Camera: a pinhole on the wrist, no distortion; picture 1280 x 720 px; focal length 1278.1 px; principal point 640.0 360.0 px. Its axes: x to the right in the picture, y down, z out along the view. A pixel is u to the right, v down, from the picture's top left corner.
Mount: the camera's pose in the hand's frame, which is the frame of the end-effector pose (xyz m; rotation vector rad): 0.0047 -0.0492 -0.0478 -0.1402 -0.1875 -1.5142
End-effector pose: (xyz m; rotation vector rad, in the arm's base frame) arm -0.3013 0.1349 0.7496 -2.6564 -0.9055 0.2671
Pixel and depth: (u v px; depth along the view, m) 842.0 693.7 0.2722
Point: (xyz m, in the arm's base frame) -0.3286 0.2550 0.5425
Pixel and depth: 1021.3 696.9 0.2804
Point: -0.3509 0.2900 0.5403
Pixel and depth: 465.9 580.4 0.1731
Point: -0.3059 0.1714 0.6344
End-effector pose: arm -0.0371 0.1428 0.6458 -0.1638 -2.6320 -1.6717
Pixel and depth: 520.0 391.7 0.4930
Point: -0.0077 0.5681 0.5537
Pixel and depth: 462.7 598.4 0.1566
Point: -0.0596 0.2392 0.6100
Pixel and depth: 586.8 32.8 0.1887
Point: 0.0180 0.2577 0.5806
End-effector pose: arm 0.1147 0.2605 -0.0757 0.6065 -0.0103 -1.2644
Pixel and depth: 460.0 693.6 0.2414
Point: 0.1059 0.1387 0.0764
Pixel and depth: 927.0 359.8 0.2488
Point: -0.0007 0.1660 0.0771
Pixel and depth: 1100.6 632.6 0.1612
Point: 0.0230 0.1649 -0.0140
